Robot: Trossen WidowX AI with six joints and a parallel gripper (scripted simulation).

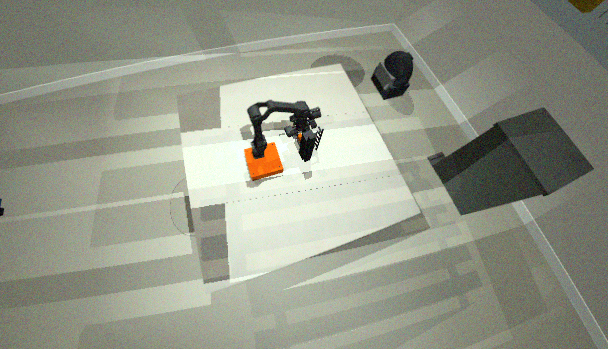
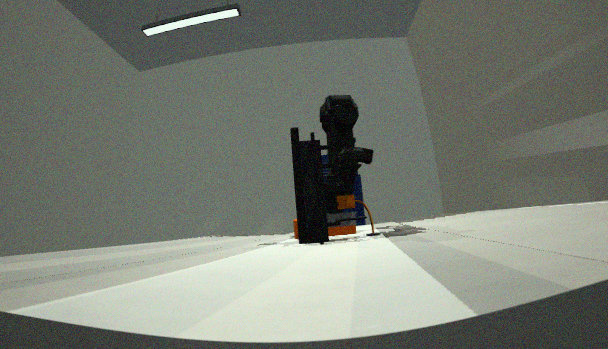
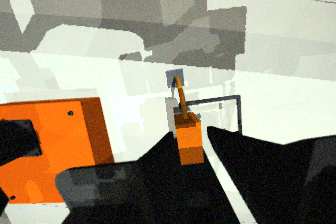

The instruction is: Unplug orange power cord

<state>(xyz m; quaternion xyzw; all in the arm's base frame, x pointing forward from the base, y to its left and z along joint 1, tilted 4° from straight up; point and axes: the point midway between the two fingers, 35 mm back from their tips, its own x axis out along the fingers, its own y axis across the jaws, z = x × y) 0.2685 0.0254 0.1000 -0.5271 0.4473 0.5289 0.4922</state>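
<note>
My gripper tip is 30 mm to the left of the orange plug, 10 mm short of it and 10 mm above it.
</note>
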